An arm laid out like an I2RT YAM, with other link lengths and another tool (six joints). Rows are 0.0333 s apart.
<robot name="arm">
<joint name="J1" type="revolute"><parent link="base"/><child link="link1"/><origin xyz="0 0 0.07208" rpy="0 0 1.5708"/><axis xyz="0 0 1"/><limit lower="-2.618" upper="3.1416"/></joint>
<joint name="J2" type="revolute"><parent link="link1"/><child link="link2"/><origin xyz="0.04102 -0.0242 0.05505" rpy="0 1.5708 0"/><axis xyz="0 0 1"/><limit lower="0" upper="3.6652"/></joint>
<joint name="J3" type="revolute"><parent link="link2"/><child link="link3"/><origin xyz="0 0.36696 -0.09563" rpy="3.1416 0 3.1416"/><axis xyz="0 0 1"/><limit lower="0" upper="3.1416"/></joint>
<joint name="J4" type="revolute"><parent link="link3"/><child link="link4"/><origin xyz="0.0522 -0.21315 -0.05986" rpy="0 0 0"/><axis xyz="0 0 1"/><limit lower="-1.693" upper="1.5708"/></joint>
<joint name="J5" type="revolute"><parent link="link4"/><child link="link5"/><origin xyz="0.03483 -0.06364 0.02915" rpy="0 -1.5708 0"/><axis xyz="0 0 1"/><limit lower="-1.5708" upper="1.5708"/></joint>
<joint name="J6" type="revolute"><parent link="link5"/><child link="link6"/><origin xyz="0 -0.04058 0.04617" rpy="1.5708 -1.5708 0"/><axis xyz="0 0 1"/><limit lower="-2.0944" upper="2.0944"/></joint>
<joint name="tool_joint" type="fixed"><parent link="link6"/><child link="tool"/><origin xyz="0.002 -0.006 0.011" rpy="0 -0.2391 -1.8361"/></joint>
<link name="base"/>
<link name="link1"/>
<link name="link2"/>
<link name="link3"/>
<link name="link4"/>
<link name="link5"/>
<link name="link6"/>
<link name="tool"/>
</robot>
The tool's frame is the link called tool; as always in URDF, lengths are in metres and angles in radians.
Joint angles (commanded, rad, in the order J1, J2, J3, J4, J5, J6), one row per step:
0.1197 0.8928 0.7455 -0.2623 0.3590 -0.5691
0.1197 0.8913 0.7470 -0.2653 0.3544 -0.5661
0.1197 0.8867 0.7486 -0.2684 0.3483 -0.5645
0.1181 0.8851 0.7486 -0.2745 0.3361 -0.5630
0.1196 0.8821 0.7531 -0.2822 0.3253 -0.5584
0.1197 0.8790 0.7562 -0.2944 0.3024 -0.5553
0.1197 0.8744 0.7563 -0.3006 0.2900 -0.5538
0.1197 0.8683 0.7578 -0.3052 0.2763 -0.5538
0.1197 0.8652 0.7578 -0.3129 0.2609 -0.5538
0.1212 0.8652 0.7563 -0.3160 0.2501 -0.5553
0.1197 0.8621 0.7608 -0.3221 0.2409 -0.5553
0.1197 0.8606 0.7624 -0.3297 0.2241 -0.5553
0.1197 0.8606 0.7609 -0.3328 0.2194 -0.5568
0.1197 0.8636 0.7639 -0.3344 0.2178 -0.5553
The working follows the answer.
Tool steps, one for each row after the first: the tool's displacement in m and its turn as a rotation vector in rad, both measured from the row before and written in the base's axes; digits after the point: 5 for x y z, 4 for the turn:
-0.00042 0.00016 0.00025 0.0045 -0.0005 0.0031
-0.00118 0.00014 0.00053 0.0042 -0.0032 0.0050
-0.00059 0.00033 -0.00058 0.0056 0.0047 0.0090
-0.00083 0.00056 0.00080 0.0084 -0.0003 0.0097
-0.00103 0.00097 -0.00017 0.0112 0.0064 0.0199
-0.00133 0.00043 -0.00032 0.0062 0.0018 0.0108
-0.00157 0.00047 0.00039 0.0059 -0.0023 0.0125
-0.00101 0.00062 -0.00064 0.0057 0.0053 0.0141
-0.00004 0.00068 -0.00085 0.0025 0.0053 0.0119
-0.00094 0.00018 0.00099 0.0039 -0.0010 0.0069
-0.00058 0.00076 -0.00025 0.0064 0.0053 0.0153
-0.00016 0.00021 -0.00080 0.0000 0.0050 0.0049
0.00075 0.00017 0.00054 0.0018 0.0015 0.0008

Tool pose at each row, in the base's axes (x y z in m, rotation vector in rad; rounded; the steps above come from the unrounded poses):
0.11425 -0.03436 0.38058 -2.3693 0.9597 -1.3350
0.11383 -0.03420 0.38083 -2.3660 0.9575 -1.3309
0.11265 -0.03406 0.38135 -2.3610 0.9519 -1.3291
0.11206 -0.03374 0.38078 -2.3625 0.9440 -1.3164
0.11123 -0.03317 0.38157 -2.3576 0.9351 -1.3067
0.11020 -0.03220 0.38140 -2.3579 0.9161 -1.2839
0.10887 -0.03177 0.38108 -2.3565 0.9054 -1.2732
0.10730 -0.03130 0.38148 -2.3521 0.8911 -1.2665
0.10629 -0.03068 0.38084 -2.3543 0.8771 -1.2513
0.10625 -0.03000 0.37999 -2.3585 0.8645 -1.2391
0.10531 -0.02982 0.38098 -2.3557 0.8570 -1.2348
0.10472 -0.02906 0.38073 -2.3572 0.8418 -1.2186
0.10457 -0.02885 0.37992 -2.3618 0.8371 -1.2112
0.10532 -0.02868 0.38046 -2.3617 0.8373 -1.2080

